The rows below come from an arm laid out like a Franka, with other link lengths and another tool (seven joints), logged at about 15 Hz.
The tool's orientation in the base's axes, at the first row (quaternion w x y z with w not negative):
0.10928, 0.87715, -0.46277, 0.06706
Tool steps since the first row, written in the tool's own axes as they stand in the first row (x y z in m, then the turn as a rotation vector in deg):
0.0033, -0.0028, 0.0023, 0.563, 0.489, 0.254
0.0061, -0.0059, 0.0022, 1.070, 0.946, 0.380
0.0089, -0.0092, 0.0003, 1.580, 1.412, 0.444
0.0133, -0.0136, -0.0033, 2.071, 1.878, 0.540
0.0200, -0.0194, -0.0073, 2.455, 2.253, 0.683
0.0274, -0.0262, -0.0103, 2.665, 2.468, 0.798
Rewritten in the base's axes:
0.0042, -0.0017, -0.0019, -0.083, -0.781, -0.059
0.0083, -0.0022, -0.0016, -0.174, -1.468, -0.011
0.0126, -0.0021, 0.0005, -0.271, -2.146, 0.099
0.0187, -0.0023, 0.0043, -0.378, -2.817, 0.174
0.0272, -0.0035, 0.0089, -0.469, -3.365, 0.169
0.0369, -0.0049, 0.0126, -0.527, -3.679, 0.131

